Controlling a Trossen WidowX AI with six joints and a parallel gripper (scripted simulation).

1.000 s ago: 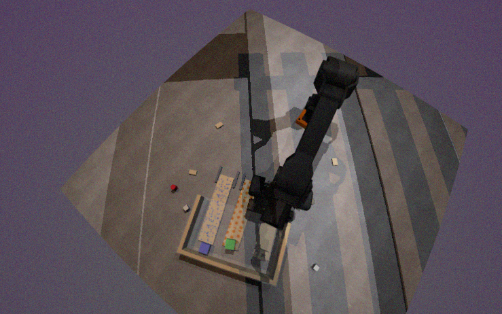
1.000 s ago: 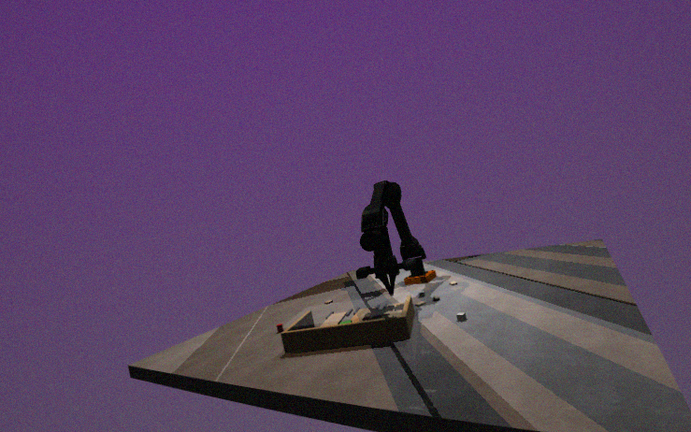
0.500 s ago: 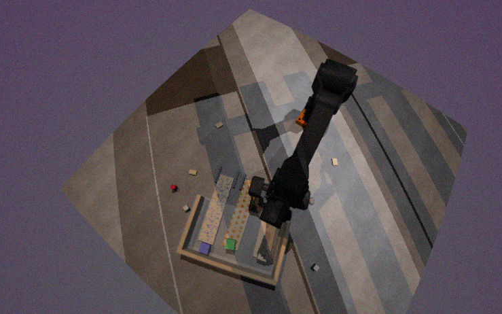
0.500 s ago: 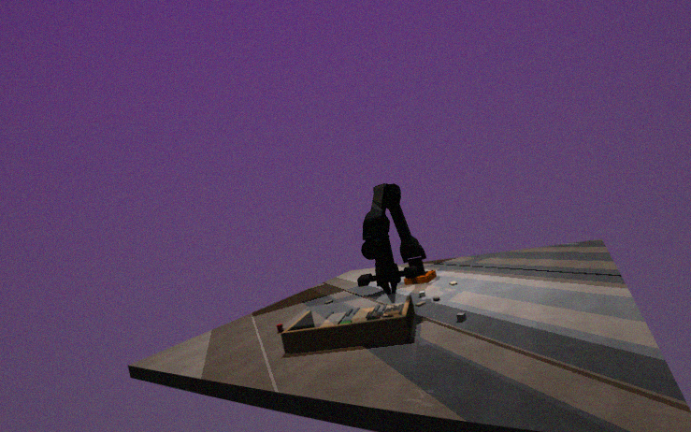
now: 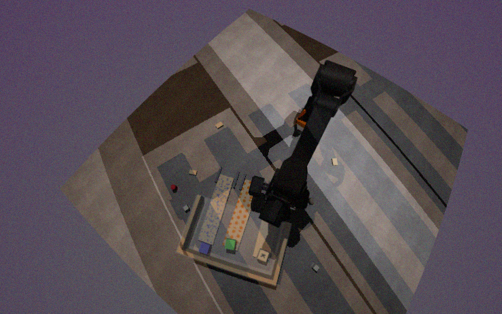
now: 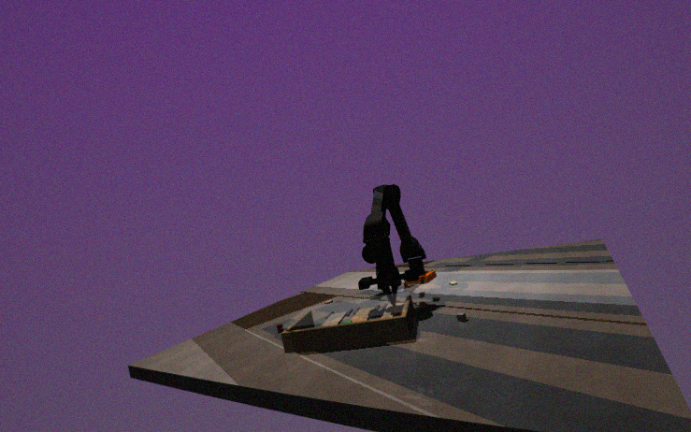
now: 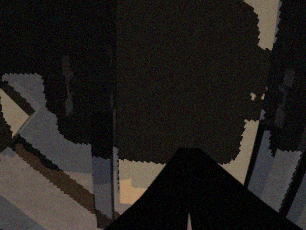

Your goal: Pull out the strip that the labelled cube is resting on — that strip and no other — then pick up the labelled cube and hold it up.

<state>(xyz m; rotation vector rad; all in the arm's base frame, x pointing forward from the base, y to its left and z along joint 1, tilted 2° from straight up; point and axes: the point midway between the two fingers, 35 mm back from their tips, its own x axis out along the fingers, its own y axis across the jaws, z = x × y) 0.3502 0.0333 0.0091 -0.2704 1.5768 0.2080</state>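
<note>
Now: gripper tip 90 mm short of the tan strip and 30 mm to the right of it. Round my gripper tip: brown peg: 120 mm to the left, 50 mm behind; labelled cube: 190 mm ahead, 60 mm to the left, 10 mm above; red piece: 330 mm to the right, 180 mm ahead.
</note>
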